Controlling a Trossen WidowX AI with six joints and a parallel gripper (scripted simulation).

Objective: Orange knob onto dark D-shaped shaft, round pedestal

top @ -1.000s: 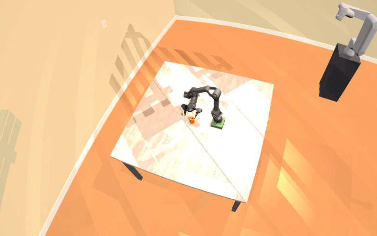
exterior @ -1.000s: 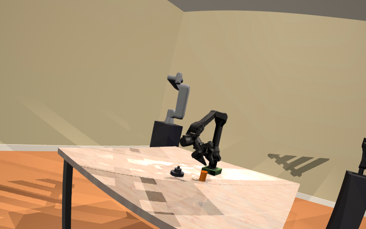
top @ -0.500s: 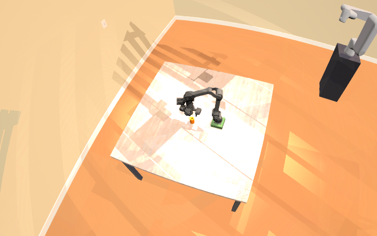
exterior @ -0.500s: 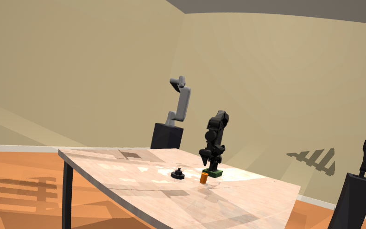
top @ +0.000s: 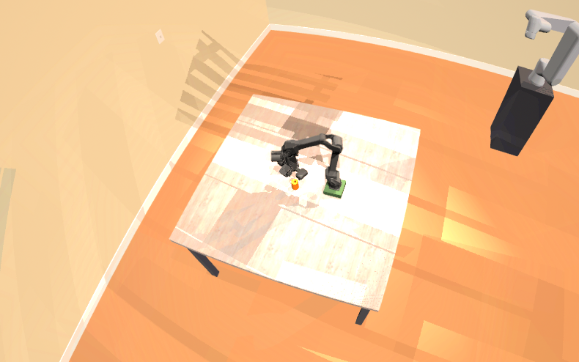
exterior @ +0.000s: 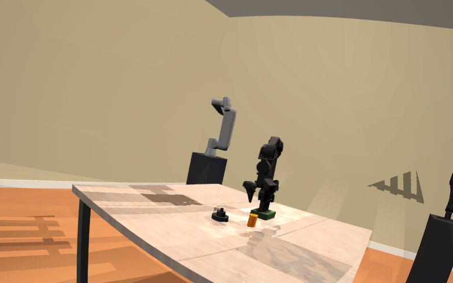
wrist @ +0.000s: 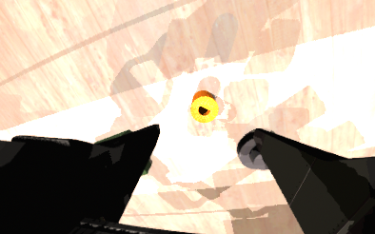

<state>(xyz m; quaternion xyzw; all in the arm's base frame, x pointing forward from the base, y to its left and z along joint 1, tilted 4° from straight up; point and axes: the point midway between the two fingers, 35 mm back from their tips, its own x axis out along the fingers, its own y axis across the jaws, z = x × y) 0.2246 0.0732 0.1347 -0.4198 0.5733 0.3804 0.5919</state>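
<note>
My gripper tip is 9 cm above the orange knob. The rest, counted from my gripper tip: pedestal 14 cm to the right, 9 cm below, 8 cm ahead.
</note>
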